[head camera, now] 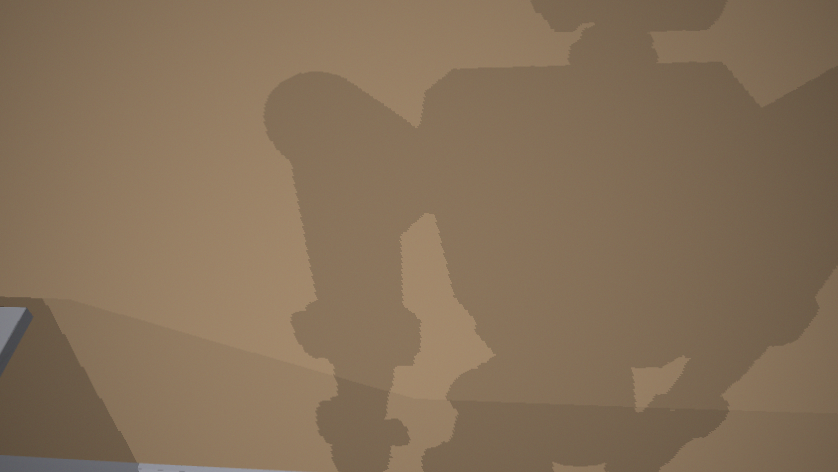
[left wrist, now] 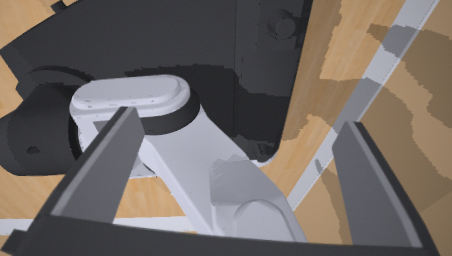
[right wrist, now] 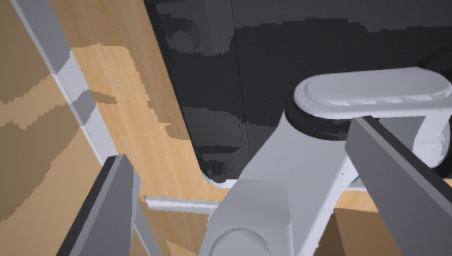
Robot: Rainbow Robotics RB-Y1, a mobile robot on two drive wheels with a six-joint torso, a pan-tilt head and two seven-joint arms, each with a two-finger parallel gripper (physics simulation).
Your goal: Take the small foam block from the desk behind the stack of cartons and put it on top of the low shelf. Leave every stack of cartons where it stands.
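Places are measured from the robot's base along level axes (x ahead, y left, z up), in metres.
Where they show: left gripper, fingertip midpoint: [left wrist: 237, 127]; right gripper, fingertip midpoint: [right wrist: 239, 150].
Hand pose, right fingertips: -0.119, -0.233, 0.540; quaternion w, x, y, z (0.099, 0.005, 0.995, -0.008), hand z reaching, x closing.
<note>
After its pixels a point has its place, as x, y, z.
The foam block and the low shelf do not show in these views. A corner of the grey desk [head camera: 8, 325] {0.451, 0.545, 0.721} shows at the left edge of the head view. In the right wrist view a light grey floor bar [right wrist: 180, 204], which looks like the desk's foot, lies beyond the fingers. A brown box-like shape [right wrist: 370, 232] {-0.502, 0.713, 0.096}, perhaps a carton, shows at the bottom right of that view; its full extent is hidden. My left gripper [left wrist: 237, 127] {-0.131, 0.235, 0.539} is open, with nothing between its fingers. My right gripper [right wrist: 239, 150] {-0.119, -0.233, 0.540} is open and empty too.
A tan wall [head camera: 175, 175] {0.477, 0.239, 0.960} with my shadow on it fills most of the head view. A pale skirting board [head camera: 205, 468] {0.499, 0.423, 0.090} [left wrist: 372, 100] {0.420, -0.128, 0.090} [right wrist: 75, 90] {0.430, 0.007, 0.056} runs along its foot, near my dark wheeled base [left wrist: 200, 40] {-0.146, 0.131, 0.169} [right wrist: 280, 60] {-0.156, -0.092, 0.169}.
</note>
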